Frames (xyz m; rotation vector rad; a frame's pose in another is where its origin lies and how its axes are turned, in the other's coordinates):
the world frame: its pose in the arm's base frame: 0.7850 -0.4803 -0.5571 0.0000 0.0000 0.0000
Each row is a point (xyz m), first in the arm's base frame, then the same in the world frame.
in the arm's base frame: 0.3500 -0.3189 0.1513
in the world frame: -0.4350 0.1614 0.7084
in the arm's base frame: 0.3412 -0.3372 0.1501
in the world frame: -0.4438 0.1431 0.7072
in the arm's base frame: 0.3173 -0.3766 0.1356
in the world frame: -0.4677 0.1037 0.6927
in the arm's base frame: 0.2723 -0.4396 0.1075
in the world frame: -0.5127 0.0407 0.6646
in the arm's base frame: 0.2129 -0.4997 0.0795
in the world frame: -0.5721 -0.0194 0.6366
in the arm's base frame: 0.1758 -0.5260 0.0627
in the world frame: -0.6092 -0.0457 0.6198
